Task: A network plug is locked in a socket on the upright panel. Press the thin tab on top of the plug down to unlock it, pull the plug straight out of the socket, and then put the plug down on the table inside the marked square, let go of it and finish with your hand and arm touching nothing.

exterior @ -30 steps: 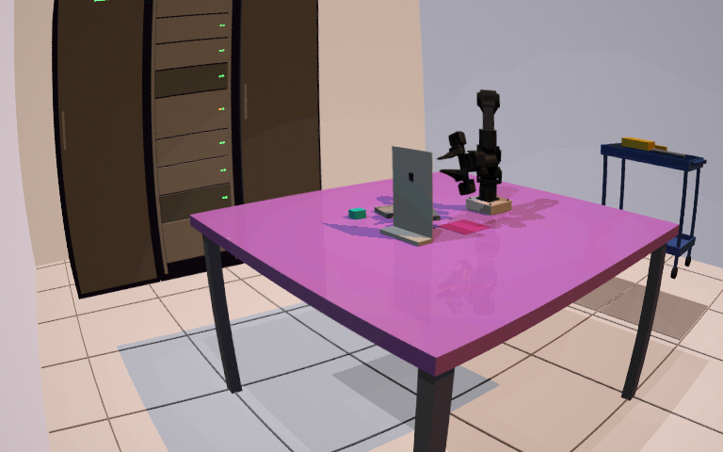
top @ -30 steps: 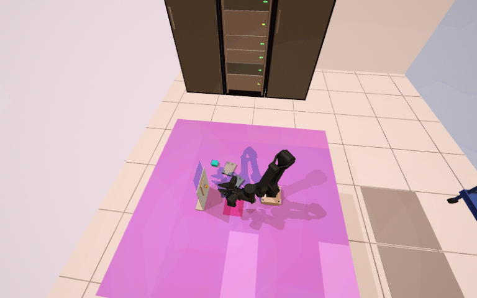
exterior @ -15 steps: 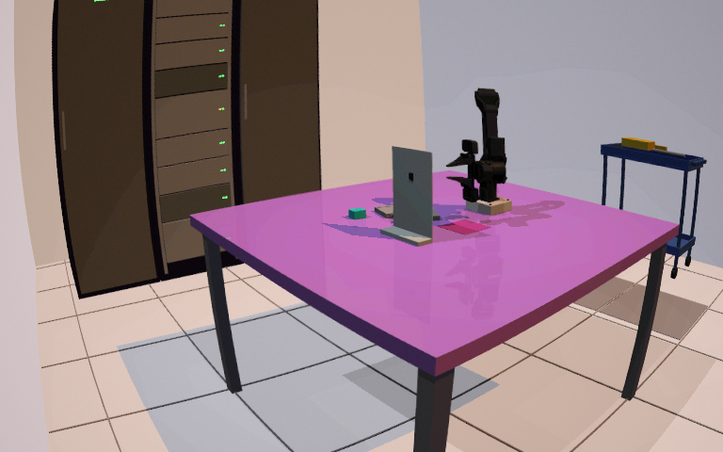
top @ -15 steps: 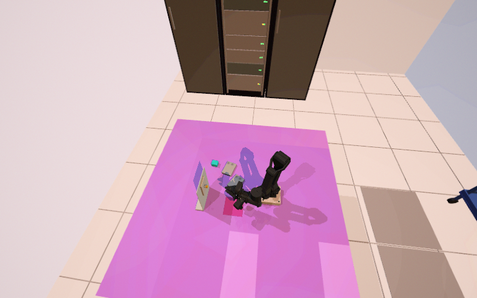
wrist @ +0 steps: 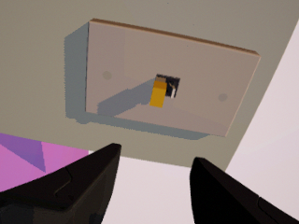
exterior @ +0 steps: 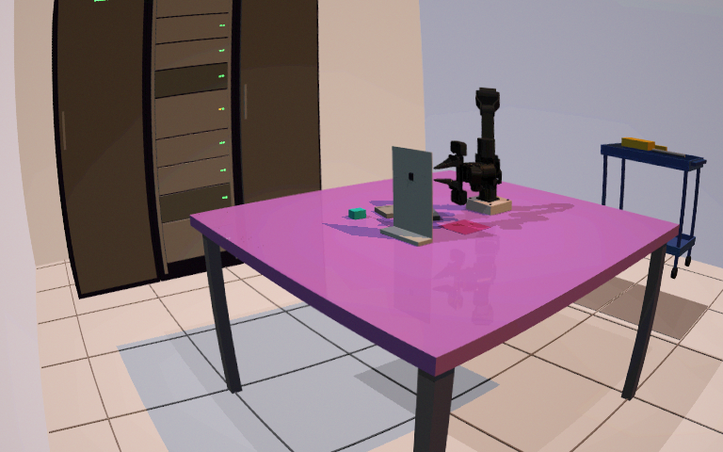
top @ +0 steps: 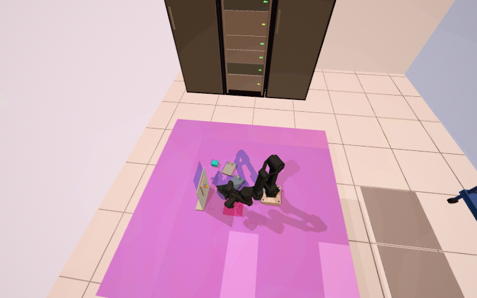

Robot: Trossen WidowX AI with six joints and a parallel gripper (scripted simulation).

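The network plug is 70 mm ahead of my gripper tip. From my gripper tip the other things lie so: teal cube: 280 mm to the right, 150 mm below, 70 mm ahead; then marked square: 170 mm below, 100 mm behind, 40 mm to the left; then upright panel: 90 mm ahead, 60 mm below, 10 mm to the right.
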